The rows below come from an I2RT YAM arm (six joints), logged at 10 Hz.
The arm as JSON. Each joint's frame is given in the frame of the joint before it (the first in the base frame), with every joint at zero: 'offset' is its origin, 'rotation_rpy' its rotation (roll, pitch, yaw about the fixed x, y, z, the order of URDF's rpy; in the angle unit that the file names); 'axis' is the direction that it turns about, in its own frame. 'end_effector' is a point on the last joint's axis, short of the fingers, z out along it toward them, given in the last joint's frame.
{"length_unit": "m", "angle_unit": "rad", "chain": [
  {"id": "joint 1", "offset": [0.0, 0.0, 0.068], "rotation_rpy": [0.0, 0.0, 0.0], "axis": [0.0, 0.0, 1.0]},
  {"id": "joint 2", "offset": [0.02, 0.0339, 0.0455], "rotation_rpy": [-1.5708, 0.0, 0.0], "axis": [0.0, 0.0, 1.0]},
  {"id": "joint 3", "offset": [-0.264, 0.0, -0.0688], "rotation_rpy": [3.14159, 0.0, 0.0], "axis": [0.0, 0.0, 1.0]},
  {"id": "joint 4", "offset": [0.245, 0.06, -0.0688], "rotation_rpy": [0.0, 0.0, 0.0], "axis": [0.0, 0.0, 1.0]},
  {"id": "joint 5", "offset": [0.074, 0.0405, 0.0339], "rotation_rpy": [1.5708, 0.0, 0.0], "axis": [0.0, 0.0, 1.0]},
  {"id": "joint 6", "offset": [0.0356, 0.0, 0.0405], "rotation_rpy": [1.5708, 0.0, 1.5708], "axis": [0.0, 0.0, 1.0]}
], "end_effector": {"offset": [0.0, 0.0, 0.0], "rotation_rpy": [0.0, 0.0, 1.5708]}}
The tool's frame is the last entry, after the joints.
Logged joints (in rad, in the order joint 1, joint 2, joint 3, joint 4, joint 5, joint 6), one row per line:
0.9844, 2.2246, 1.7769, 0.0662, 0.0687, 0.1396
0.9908, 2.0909, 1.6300, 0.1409, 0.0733, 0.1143
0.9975, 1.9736, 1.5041, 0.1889, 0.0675, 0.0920
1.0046, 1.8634, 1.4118, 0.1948, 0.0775, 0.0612
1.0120, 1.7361, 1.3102, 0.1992, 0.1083, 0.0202
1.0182, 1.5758, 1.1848, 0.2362, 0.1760, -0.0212
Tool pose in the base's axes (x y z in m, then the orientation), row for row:
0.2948, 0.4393, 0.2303, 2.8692, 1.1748, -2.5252
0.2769, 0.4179, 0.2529, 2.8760, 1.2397, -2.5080
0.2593, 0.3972, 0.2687, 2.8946, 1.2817, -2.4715
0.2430, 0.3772, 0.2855, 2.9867, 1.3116, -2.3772
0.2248, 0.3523, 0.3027, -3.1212, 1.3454, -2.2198
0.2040, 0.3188, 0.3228, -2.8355, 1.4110, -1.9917
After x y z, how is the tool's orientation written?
As angles about the fixed x, y, z axes (roll, pitch, yaw), in radians.
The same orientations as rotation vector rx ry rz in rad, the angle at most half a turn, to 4 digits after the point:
-0.7822, 1.8542, 0.6665
-0.7800, 1.7856, 0.6775
-0.7912, 1.7372, 0.6890
-0.8042, 1.7001, 0.6739
-0.8059, 1.6567, 0.6359
-0.7559, 1.5878, 0.5818

